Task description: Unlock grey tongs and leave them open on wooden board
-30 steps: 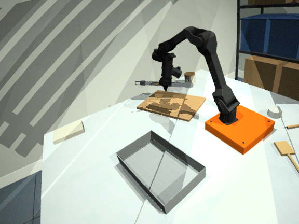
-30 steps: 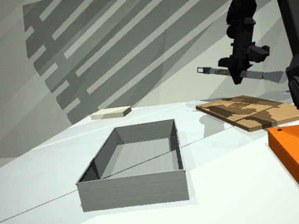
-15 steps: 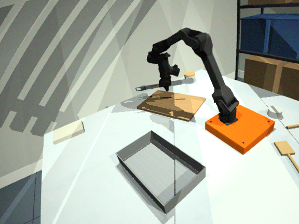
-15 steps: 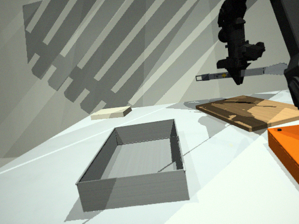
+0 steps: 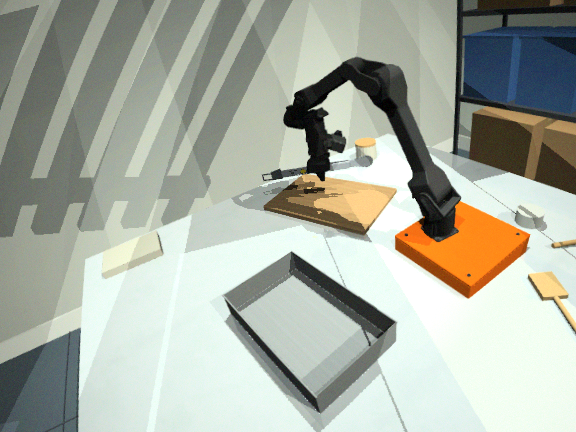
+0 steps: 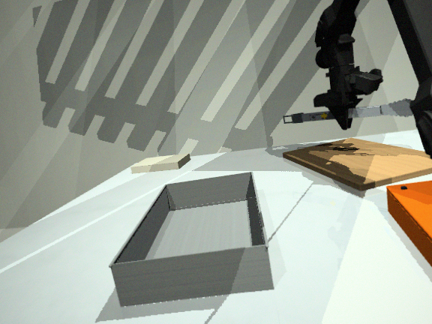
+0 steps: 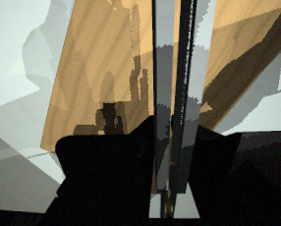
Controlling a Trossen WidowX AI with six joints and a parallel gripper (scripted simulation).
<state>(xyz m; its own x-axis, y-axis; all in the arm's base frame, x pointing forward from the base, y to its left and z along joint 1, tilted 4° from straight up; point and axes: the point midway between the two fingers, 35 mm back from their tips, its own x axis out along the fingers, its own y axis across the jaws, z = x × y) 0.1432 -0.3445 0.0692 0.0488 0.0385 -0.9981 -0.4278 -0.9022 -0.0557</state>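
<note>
The wooden board is 80 mm below my gripper tip, 10 mm to the right of it and 10 mm behind it. Round my gripper tip: cream block 620 mm ahead, 70 mm to the right, 70 mm below; then wooden-lidded jar 270 mm behind, 220 mm to the right, 50 mm below; then roasting tin 400 mm to the left, 230 mm ahead, 60 mm below.
</note>
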